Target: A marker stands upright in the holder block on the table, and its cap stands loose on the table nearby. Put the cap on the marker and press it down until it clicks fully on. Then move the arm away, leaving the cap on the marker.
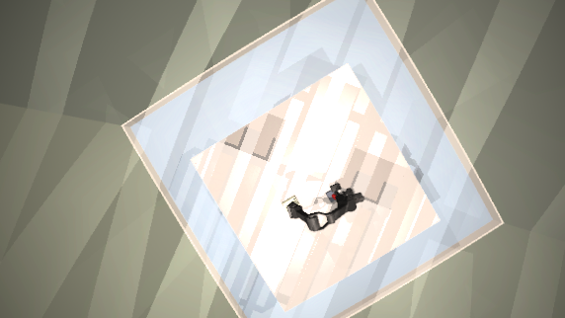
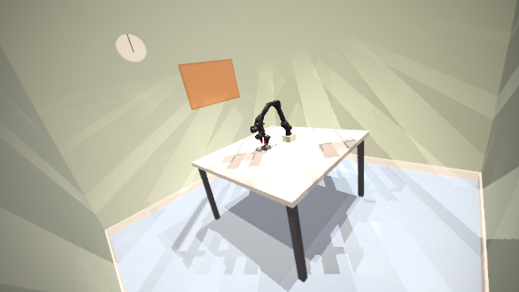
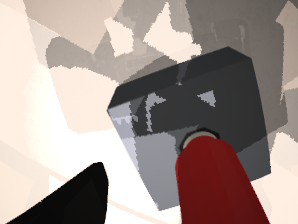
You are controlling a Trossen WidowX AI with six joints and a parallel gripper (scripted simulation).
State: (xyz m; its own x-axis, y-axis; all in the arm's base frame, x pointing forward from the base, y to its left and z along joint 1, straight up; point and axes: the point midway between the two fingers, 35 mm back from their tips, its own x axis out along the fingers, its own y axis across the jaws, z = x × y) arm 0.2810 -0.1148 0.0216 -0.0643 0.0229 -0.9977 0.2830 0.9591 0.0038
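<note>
My gripper tip is 10 mm past the red cap and 20 mm below it. Round my gripper tip: holder block: 10 mm behind, 40 mm below.
</note>
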